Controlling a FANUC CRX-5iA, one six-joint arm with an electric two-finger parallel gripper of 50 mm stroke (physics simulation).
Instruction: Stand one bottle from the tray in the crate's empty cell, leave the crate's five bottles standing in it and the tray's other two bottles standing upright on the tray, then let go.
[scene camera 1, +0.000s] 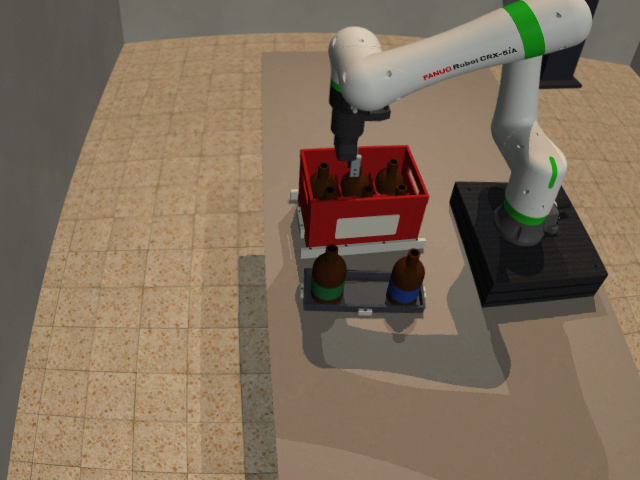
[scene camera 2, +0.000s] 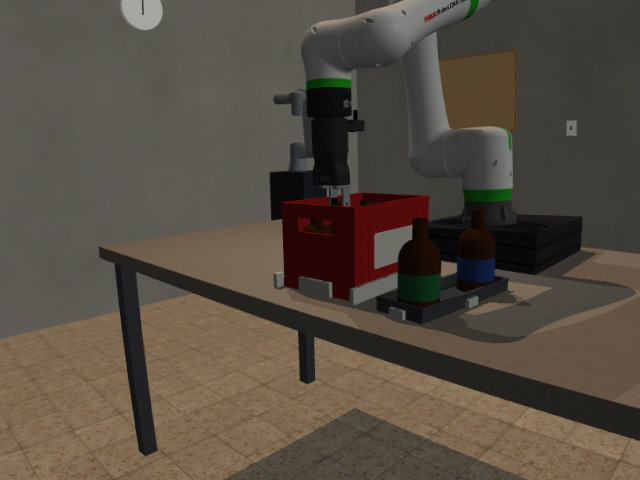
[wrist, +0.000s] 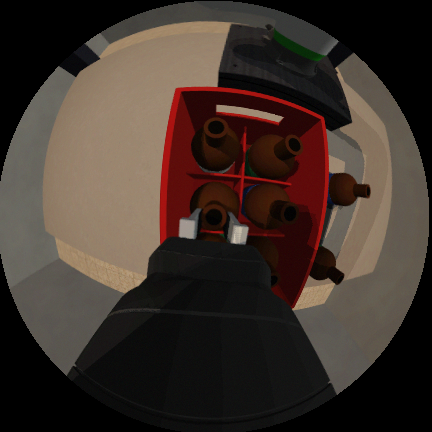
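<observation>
The red crate holds brown bottles in two rows of three cells. My gripper is shut on the neck of an upright brown bottle in the middle cell of the row farther from the tray. This bottle's base is hidden. Bottles stand in the cells around it; one is partly hidden by my gripper in the wrist view. A green-label bottle and a blue-label bottle stand upright at opposite ends of the dark tray.
Pale brackets line the crate's foot, and small ones hold the tray. The black robot base stands beside the crate and tray. The crate's walls and dividers surround the held bottle closely.
</observation>
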